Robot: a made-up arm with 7 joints. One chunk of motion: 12 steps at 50 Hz.
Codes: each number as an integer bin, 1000 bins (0 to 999) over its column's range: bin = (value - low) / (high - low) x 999, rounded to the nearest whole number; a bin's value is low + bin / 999 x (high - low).
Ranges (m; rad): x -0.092..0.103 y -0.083..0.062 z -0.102..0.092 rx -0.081..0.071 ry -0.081..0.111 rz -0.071..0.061
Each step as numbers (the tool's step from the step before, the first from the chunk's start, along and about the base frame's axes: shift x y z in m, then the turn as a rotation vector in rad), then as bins.
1 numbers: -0.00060 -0.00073 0.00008 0.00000 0.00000 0.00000
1 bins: 468 567 526 532 421 537
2 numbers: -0.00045 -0.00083 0.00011 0.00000 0.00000 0.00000
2 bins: 469 566 526 532 421 537
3 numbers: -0.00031 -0.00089 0.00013 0.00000 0.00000 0.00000
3 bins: 470 566 526 532 421 537
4 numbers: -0.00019 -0.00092 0.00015 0.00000 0.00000 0.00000
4 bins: 470 566 526 532 421 537
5 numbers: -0.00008 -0.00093 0.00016 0.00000 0.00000 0.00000
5 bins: 471 565 526 532 421 537
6 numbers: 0.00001 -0.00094 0.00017 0.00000 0.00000 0.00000
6 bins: 471 565 526 532 421 537
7 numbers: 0.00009 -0.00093 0.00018 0.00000 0.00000 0.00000
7 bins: 472 565 526 532 421 537
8 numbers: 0.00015 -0.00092 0.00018 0.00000 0.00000 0.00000
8 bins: 472 566 526 532 421 537
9 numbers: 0.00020 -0.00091 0.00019 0.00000 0.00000 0.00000
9 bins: 472 566 526 532 421 537
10 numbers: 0.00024 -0.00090 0.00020 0.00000 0.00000 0.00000
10 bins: 473 566 526 532 421 537
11 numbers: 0.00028 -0.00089 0.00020 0.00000 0.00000 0.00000
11 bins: 473 566 526 532 421 537
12 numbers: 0.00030 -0.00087 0.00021 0.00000 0.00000 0.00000
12 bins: 473 566 526 532 421 537
